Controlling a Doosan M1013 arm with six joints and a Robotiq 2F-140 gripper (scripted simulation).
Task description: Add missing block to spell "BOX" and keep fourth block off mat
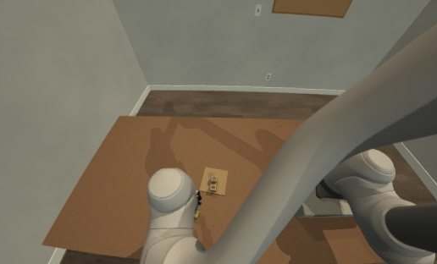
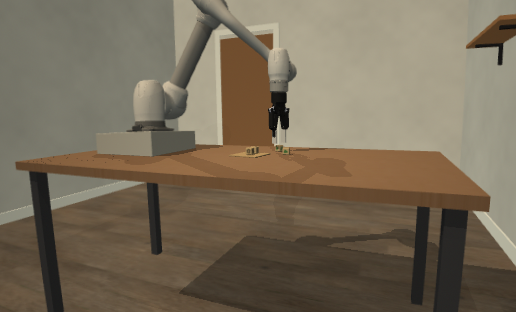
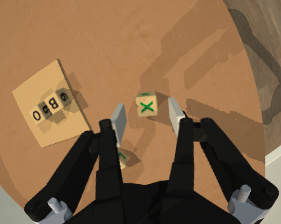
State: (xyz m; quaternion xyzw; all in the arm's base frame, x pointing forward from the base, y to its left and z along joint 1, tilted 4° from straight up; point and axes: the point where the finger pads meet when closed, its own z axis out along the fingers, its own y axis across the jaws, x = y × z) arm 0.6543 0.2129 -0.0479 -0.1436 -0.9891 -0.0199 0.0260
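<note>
My hand is 60 mm past the mat, 180 mm to the left of it and 70 mm above it.
</note>
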